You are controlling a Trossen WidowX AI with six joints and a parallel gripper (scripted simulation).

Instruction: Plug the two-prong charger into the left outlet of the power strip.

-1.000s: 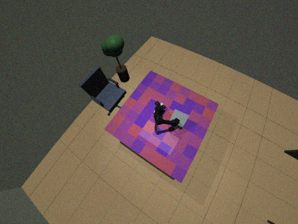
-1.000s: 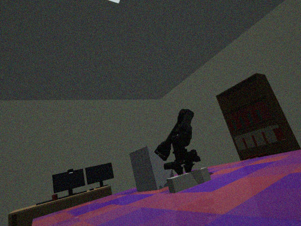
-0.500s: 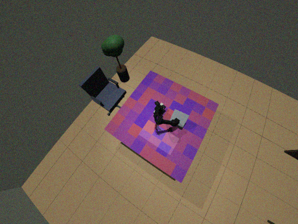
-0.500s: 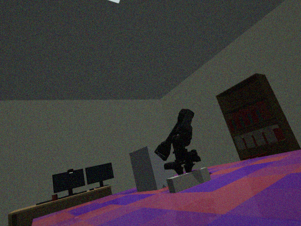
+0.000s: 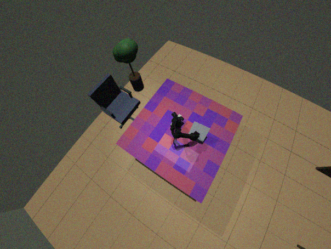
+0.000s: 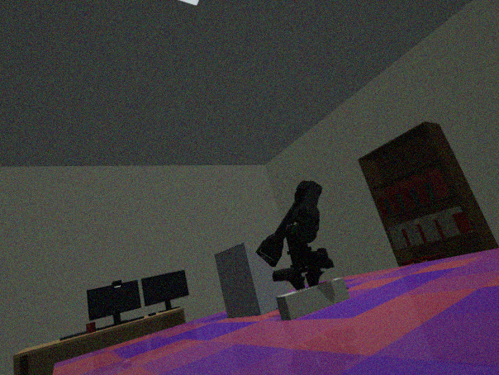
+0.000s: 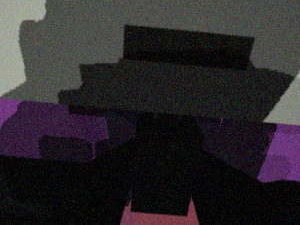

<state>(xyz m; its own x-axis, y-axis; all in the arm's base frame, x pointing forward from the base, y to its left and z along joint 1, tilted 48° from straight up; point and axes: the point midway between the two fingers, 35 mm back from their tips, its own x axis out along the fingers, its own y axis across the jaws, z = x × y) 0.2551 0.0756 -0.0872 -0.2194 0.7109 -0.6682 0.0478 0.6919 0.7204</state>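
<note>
The dark two-prong charger is 2 cm ahead of my gripper tip and 1 cm above it.
</note>
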